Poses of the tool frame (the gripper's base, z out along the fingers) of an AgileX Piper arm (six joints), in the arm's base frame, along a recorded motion.
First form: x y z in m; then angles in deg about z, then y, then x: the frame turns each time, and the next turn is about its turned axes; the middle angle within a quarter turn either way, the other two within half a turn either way.
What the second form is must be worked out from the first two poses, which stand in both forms.
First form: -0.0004, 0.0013, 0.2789, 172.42, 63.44, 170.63
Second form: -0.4, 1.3, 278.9, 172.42, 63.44, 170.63
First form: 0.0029, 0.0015, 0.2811, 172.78, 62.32, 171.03
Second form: 2.9, 1.5, 281.1, 172.78, 62.32, 171.03
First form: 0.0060, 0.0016, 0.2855, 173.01, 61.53, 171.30
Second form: 6.0, 1.6, 285.5, 173.01, 61.53, 171.30
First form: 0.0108, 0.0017, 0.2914, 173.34, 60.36, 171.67
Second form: 10.8, 1.7, 291.4, 173.34, 60.36, 171.67
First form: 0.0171, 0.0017, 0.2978, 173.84, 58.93, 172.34
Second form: 17.1, 1.7, 297.8, 173.84, 58.93, 172.34
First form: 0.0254, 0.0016, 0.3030, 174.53, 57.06, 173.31
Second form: 25.4, 1.6, 303.0, 174.53, 57.06, 173.31
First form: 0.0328, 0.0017, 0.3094, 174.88, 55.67, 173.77
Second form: 32.8, 1.7, 309.4, 174.88, 55.67, 173.77
